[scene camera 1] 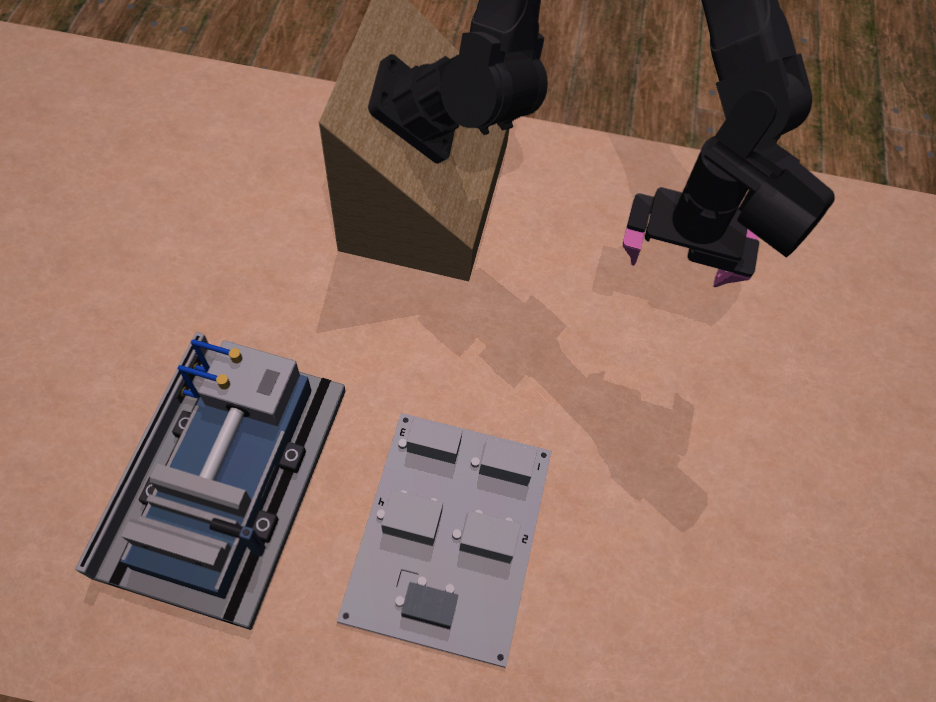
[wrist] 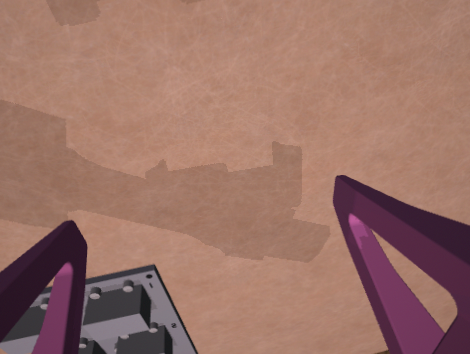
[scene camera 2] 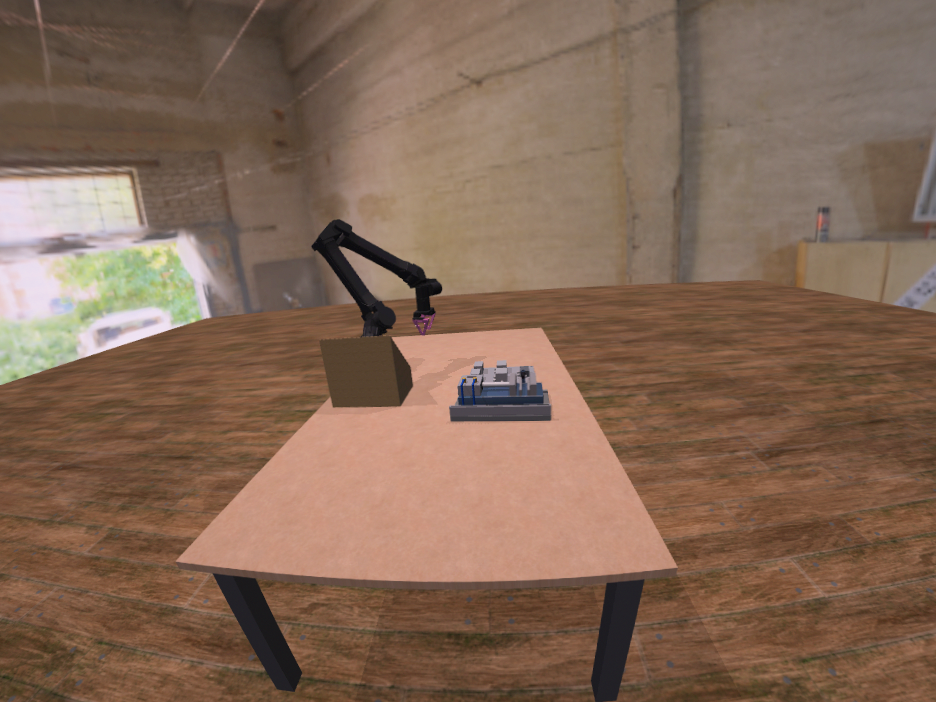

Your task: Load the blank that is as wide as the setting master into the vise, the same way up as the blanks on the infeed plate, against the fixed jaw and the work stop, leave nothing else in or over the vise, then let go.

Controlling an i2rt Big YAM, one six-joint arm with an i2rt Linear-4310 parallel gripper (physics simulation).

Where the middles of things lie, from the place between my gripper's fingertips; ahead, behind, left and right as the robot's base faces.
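Labels:
Dark grey block (scene camera 1: pixel 422 603): 40 cm ahead of my hand, 22 cm to the right of it, 13 cm below it. Infeed plate (scene camera 1: pixel 489 591): my hand 31 cm short of it, 21 cm to the left of it, 14 cm above it.

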